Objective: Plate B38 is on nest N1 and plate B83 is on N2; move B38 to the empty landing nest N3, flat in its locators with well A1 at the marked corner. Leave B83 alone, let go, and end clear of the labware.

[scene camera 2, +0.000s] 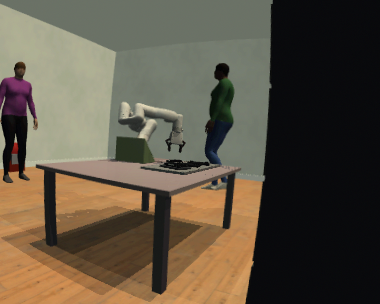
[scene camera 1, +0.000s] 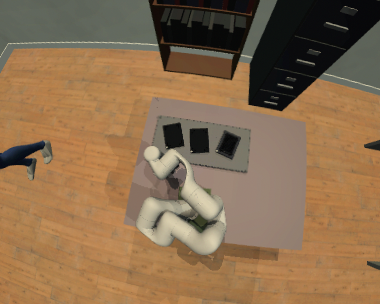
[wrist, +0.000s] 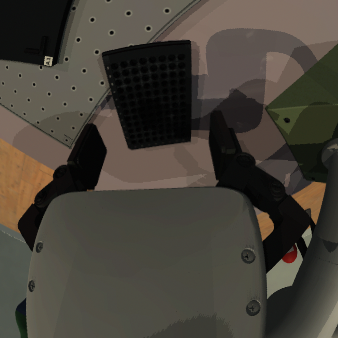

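My gripper is open and empty, hanging above the table; the arm mostly hides it in scene camera 1. A black plate with rows of wells shows beyond and between the fingertips in the wrist view, below them, off the board; its name is not readable. Three black pieces stand on the grey board: left, middle and right. The right one is turned and shows a raised rim. A black piece with an A1 tag shows at the wrist view's upper left. I cannot tell which is B38, B83 or N3.
The perforated grey board lies on the pinkish table. The green arm base stands on the table. A bookshelf and a dark cabinet stand behind. A person in green stands beyond the table.
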